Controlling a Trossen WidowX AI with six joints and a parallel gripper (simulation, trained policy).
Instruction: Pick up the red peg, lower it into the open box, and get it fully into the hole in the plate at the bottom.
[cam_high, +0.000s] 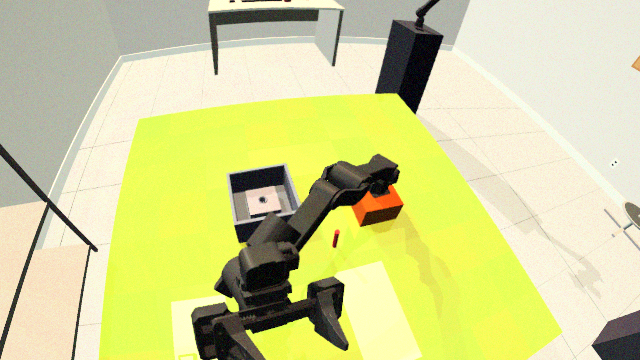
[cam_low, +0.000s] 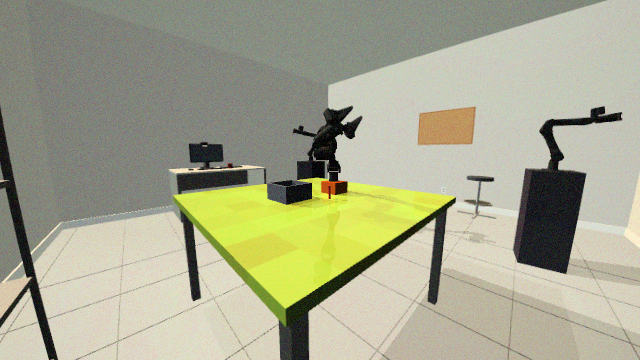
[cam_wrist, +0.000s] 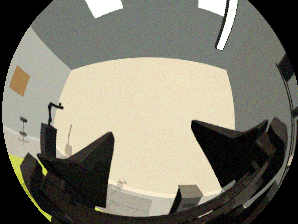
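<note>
Now: the red peg 40 cm below my gripper tip, 30 cm to the right of it and 23 cm behind it. Round my gripper tip: dark grey box (49 cm to the right, 41 cm below, 8 cm behind); then plate (49 cm to the right, 39 cm below, 8 cm behind).
</note>
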